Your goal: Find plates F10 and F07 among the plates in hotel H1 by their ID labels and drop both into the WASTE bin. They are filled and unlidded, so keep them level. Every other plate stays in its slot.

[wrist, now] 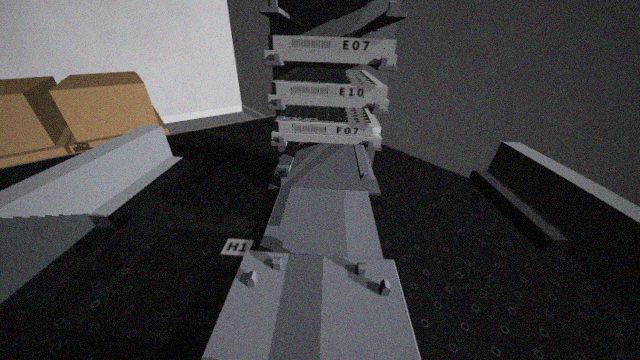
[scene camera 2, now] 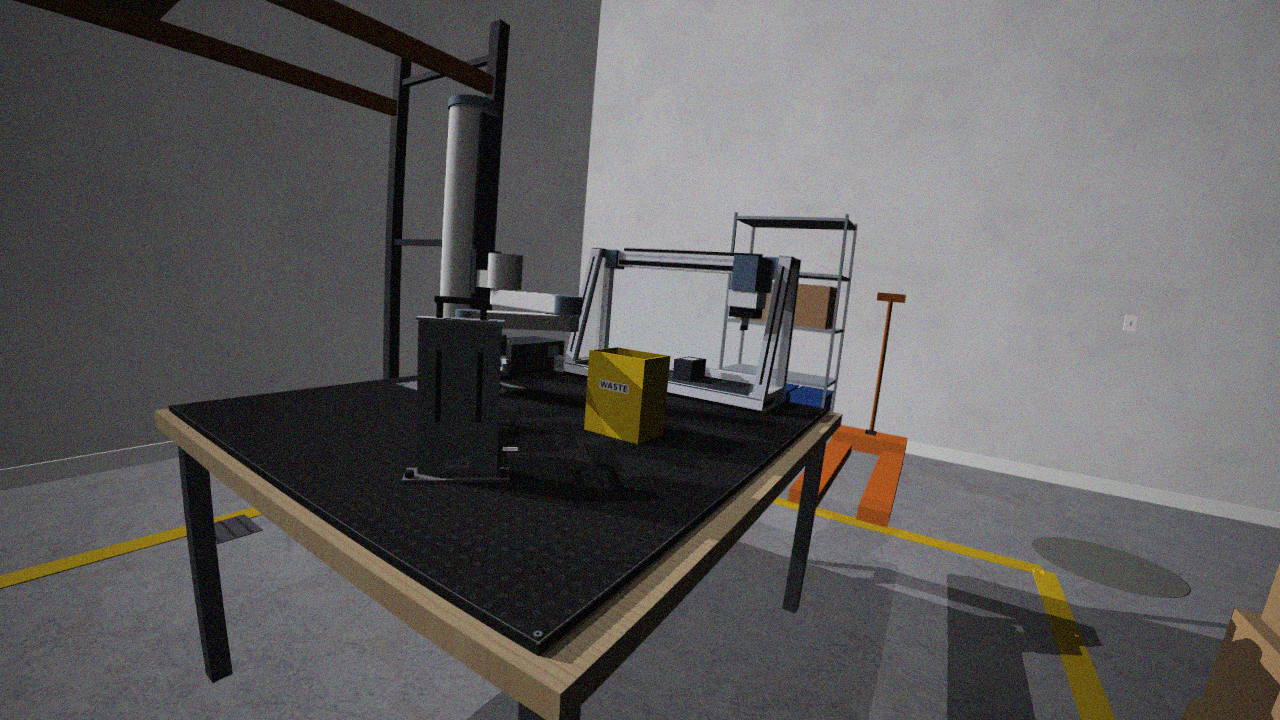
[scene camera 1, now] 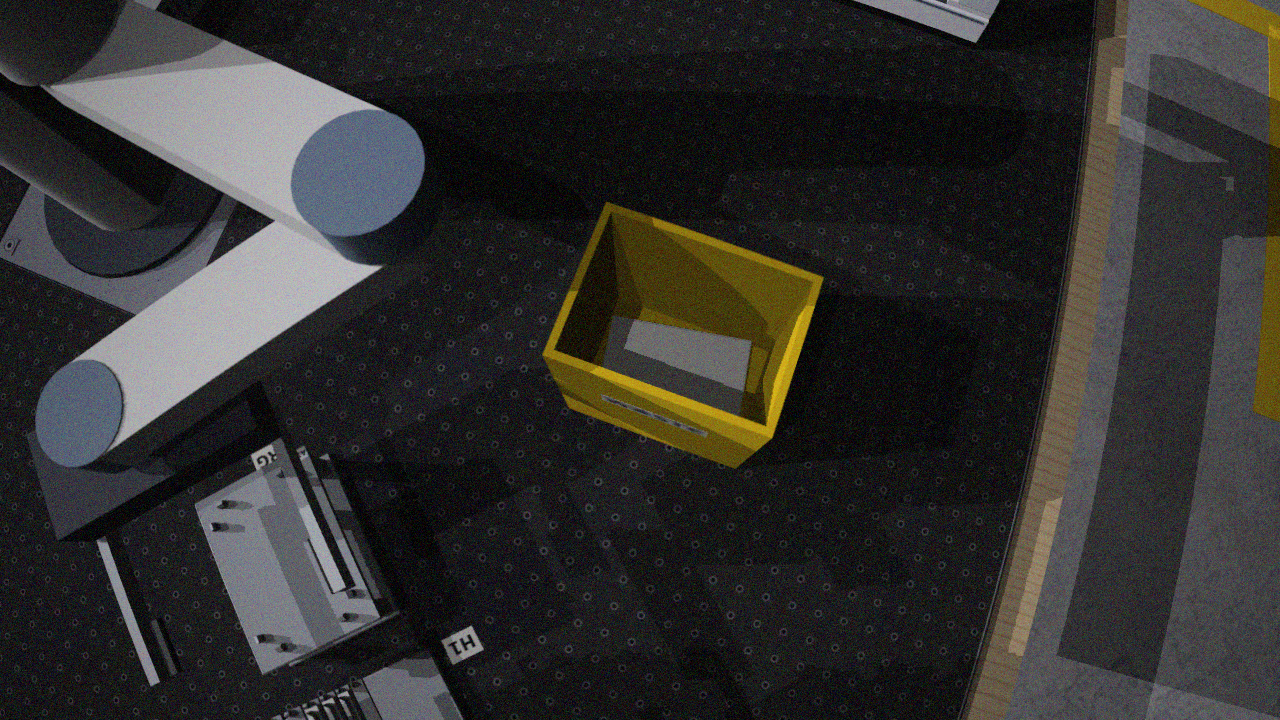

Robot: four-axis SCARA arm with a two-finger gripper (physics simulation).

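Seen in the pictures: gripper, fingertip midpoint: (wrist: 329, 152) (scene camera 1: 251, 637); arm's base, link origin: (scene camera 1: 143, 178).
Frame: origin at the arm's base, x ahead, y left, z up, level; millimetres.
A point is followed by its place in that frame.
Observation:
Hotel H1 (scene camera 1: 407, 689) {x 515, y -373, z 21 mm} (scene camera 2: 459, 394) {x 591, y -492, z 165 mm} is a dark upright tower in scene camera 2. In the wrist view, plate F07 (wrist: 312, 128) {x 483, y -378, z 163 mm} sits level in a low slot, with plate E10 (wrist: 320, 91) {x 479, y -382, z 190 mm} above it and plate E07 (wrist: 320, 49) {x 480, y -381, z 216 mm} higher up. Plate F10 cannot be made out by label. The yellow WASTE bin (scene camera 1: 662, 402) {x 650, y -85, z 200 mm} (scene camera 2: 617, 402) {x 659, y -86, z 101 mm} stands on the table; a flat grey plate-like thing (scene camera 1: 689, 349) {x 652, y 0, z 32 mm} lies inside, its label hidden. My gripper (scene camera 1: 248, 633) {x 426, y -343, z 174 mm} (wrist: 329, 152) {x 426, y -343, z 174 mm} is open and empty, over the pegged stand, facing H1. Its fingers are spread wider than the plates and stand apart from them.
The pegged stand (scene camera 1: 259, 573) {x 368, y -319, z 73 mm} (wrist: 300, 310) {x 417, y -318, z 73 mm}, marked RG, is in front of H1. The H1 tag (scene camera 1: 461, 644) {x 546, y -318, z 13 mm} (wrist: 237, 246) {x 548, y -318, z 13 mm} lies beside the hotel. A gantry machine (scene camera 2: 680, 259) {x 428, y 623, z 486 mm} stands at the table's back. Cardboard boxes (wrist: 110, 105) show at the wrist view's left.

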